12 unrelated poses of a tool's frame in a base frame.
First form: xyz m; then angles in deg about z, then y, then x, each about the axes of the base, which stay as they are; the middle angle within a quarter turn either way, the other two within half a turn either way.
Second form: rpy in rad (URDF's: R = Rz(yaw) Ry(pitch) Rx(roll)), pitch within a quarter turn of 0, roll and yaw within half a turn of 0; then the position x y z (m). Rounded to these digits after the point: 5 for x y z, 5 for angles.
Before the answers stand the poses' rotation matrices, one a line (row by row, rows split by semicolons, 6 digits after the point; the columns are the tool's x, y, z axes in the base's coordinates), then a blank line. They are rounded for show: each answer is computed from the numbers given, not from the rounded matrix.
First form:
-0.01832 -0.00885 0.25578 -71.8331 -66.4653 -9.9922
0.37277 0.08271 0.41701 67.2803 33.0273 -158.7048
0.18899 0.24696 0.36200 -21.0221 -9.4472 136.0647
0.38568 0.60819 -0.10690 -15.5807 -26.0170 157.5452
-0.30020 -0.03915 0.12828 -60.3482 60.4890 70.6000
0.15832 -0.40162 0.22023 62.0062 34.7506 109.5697
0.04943 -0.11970 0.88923 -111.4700 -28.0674 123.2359
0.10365 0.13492 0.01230 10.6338 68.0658 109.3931
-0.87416 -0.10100 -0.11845 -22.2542 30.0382 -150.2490
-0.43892 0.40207 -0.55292 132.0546 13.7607 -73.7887
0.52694 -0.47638 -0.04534 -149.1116 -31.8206 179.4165
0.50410 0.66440 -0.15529 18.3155 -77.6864 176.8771
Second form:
0.124498 0.379400 -0.916818; -0.886141 0.458208 0.069285; 0.446380 0.803804 0.393247
0.323814 -0.773355 0.545039; -0.935875 -0.177268 0.304488; -0.138859 -0.608686 -0.781166
0.920782 0.353863 -0.164139; 0.152022 -0.713048 -0.684435; -0.359235 0.605263 -0.710357
0.865641 0.241377 -0.438638; 0.086848 -0.935221 -0.343249; -0.493076 0.259035 -0.830528
0.243698 0.428085 0.870261; 0.117433 0.877687 -0.464623; -0.962715 0.215425 0.163619
0.385659 -0.725508 0.570005; -0.043671 -0.631459 -0.774179; 0.921607 0.273676 -0.275211
-0.322969 0.821165 -0.470510; 0.654098 -0.165628 -0.738054; -0.683993 -0.546128 -0.483629
0.367127 -0.068930 0.927613; 0.798684 -0.487807 -0.352348; 0.476784 0.870226 -0.124034
0.801209 0.327852 0.500577; 0.098898 -0.897595 0.429584; 0.590155 -0.294680 -0.751585
-0.650613 -0.721195 0.237867; 0.360291 -0.017410 0.932678; -0.668501 0.692513 0.271167
-0.729189 0.436210 -0.527261; 0.517949 0.855368 -0.008653; 0.447228 -0.279404 -0.849659
0.202459 -0.067018 -0.976995; -0.364311 -0.931205 -0.011618; -0.909004 0.358282 -0.212946

1.11580 -0.46272 -1.43122 -0.01832 -0.00885 0.25578
-2.47966 0.13931 -1.23769 0.37277 0.08271 0.41701
2.43591 0.36745 0.16362 0.18899 0.24696 0.36200
2.83926 0.51562 0.09999 0.38568 0.60819 -0.10690
0.92123 1.29687 0.44905 -0.30020 -0.03915 0.12828
2.35899 -1.17220 -0.11276 0.15832 -0.40162 0.22023
-2.29558 0.75322 2.02944 0.04943 -0.11970 0.88923
1.71237 -0.49699 1.13993 0.10365 0.13492 0.01230
-2.76793 -0.63125 0.12282 -0.87416 -0.10100 -0.11845
1.19758 0.73219 2.63586 -0.43892 0.40207 -0.55292
-2.82389 -0.46366 2.52398 0.52694 -0.47638 -0.04534
2.10705 1.14089 -1.06356 0.50410 0.66440 -0.15529

